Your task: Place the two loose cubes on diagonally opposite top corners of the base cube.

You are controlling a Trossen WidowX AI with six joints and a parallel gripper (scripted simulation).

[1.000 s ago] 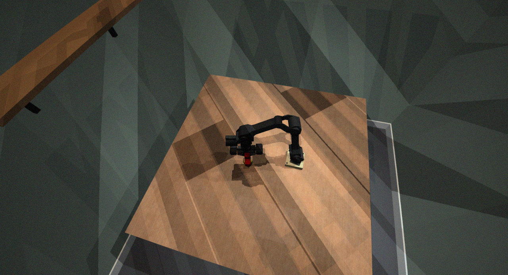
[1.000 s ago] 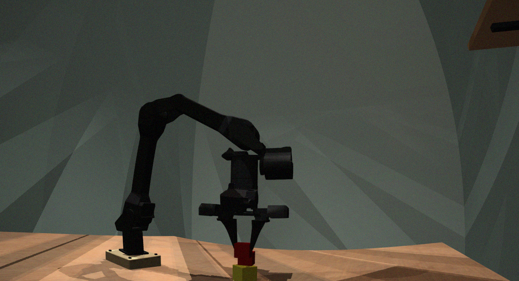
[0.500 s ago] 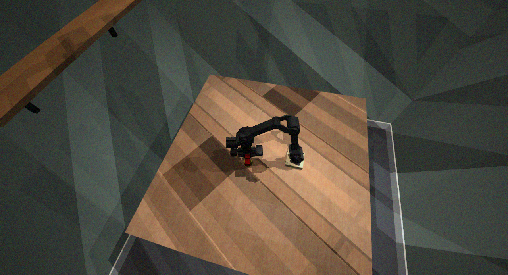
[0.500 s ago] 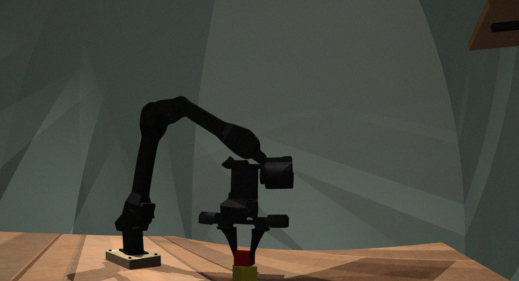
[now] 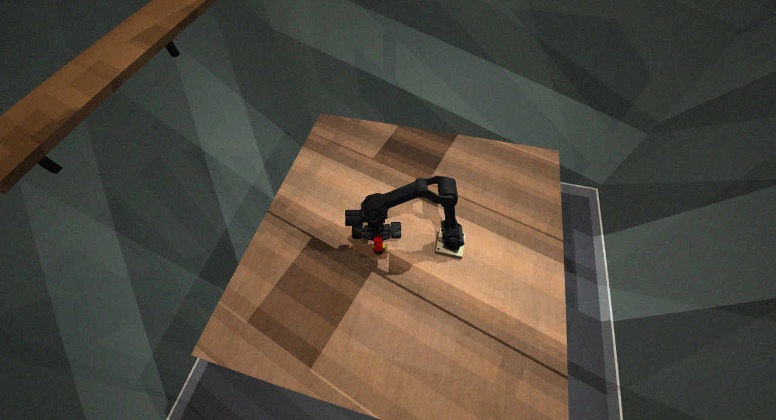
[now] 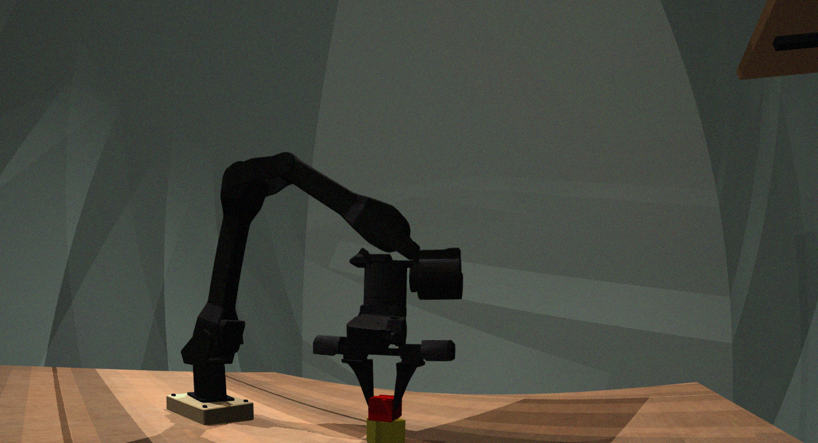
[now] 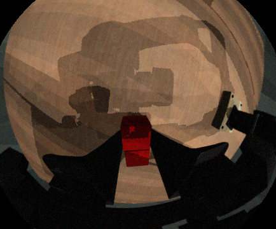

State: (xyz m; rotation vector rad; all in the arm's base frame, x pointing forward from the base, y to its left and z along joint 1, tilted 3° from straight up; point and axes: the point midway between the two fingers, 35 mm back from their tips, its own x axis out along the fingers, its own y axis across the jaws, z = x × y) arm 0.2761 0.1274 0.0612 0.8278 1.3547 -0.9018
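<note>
My gripper tip is now 40 mm above the yellow cube, 20 mm to the right of it and 10 mm past it.
</note>
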